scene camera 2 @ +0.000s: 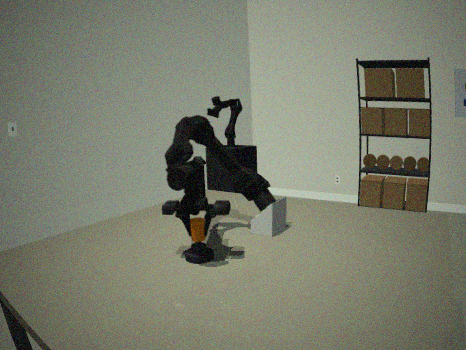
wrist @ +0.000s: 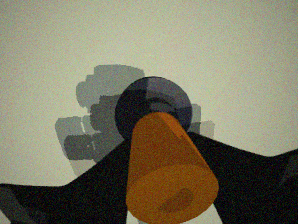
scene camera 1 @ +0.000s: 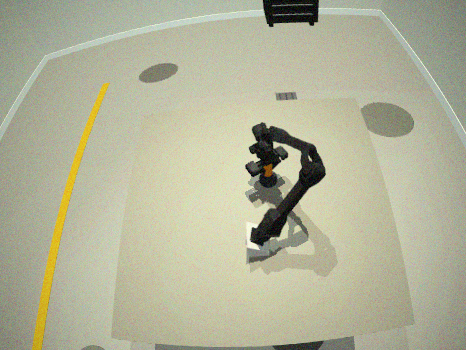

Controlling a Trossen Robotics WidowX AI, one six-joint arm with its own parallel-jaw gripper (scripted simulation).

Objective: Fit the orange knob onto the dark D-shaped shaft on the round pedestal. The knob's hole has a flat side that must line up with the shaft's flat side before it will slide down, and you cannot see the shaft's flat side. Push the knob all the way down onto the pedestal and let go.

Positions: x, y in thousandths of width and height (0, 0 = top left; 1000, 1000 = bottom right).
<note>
In view: my gripper (scene camera 2: 426, 676) and a pedestal (wrist: 505, 422).
My gripper shows as well in the wrist view (wrist: 535, 632).
</note>
